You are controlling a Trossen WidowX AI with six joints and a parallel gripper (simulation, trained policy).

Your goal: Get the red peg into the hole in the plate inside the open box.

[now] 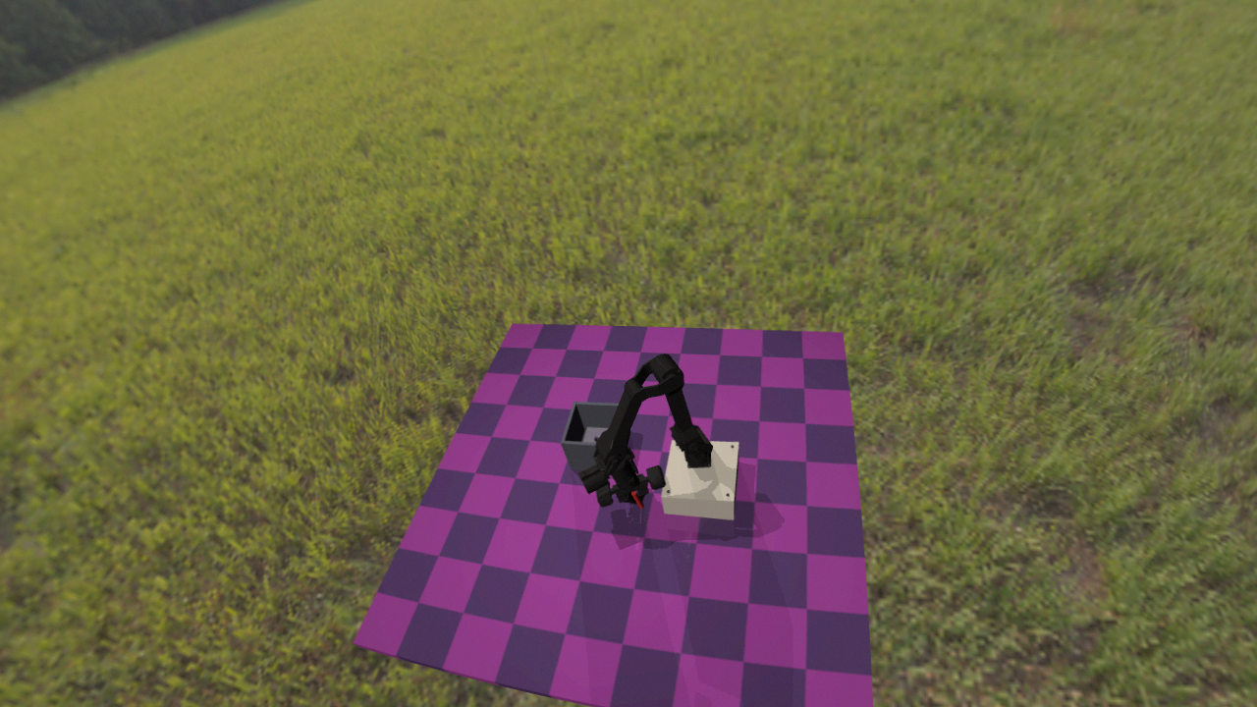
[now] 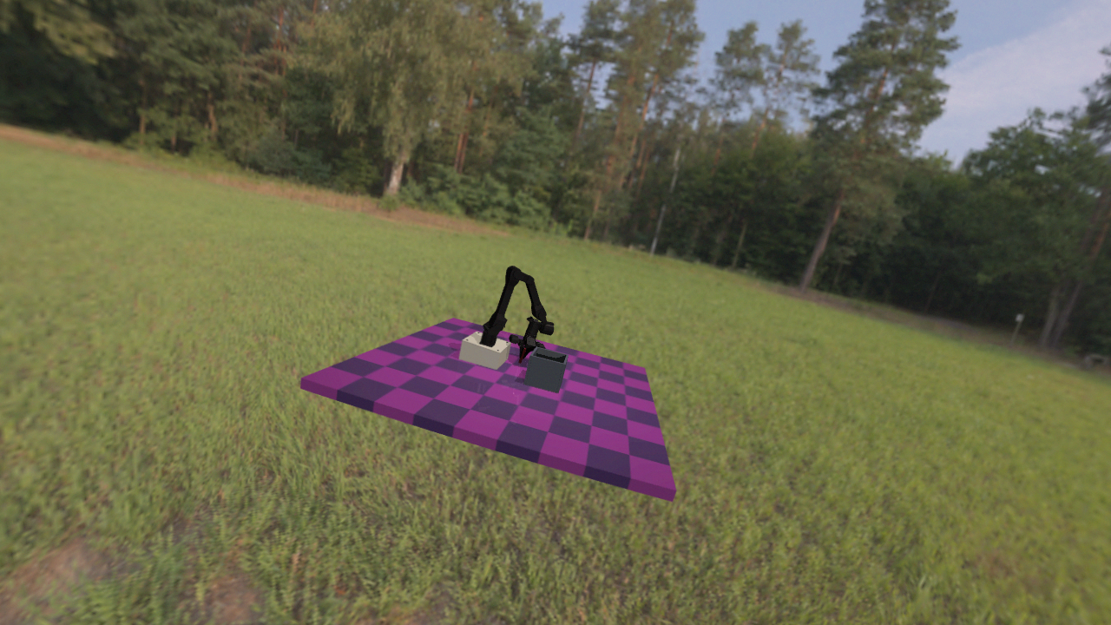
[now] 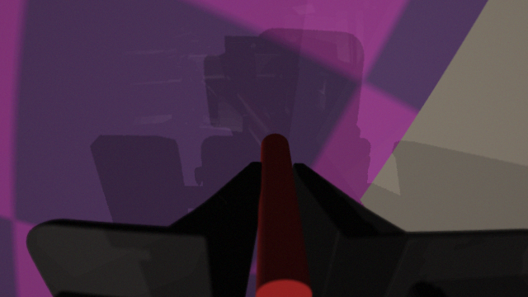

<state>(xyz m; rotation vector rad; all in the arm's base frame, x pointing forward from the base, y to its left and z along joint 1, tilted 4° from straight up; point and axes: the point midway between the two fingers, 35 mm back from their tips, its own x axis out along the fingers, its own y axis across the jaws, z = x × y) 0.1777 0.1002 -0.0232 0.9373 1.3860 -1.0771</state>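
Now: the plate 20 cm to the right of my gripper tip, 14 cm ahead of it and 2 cm above it. The rest, counted from my gripper tip: red peg (1 cm above).
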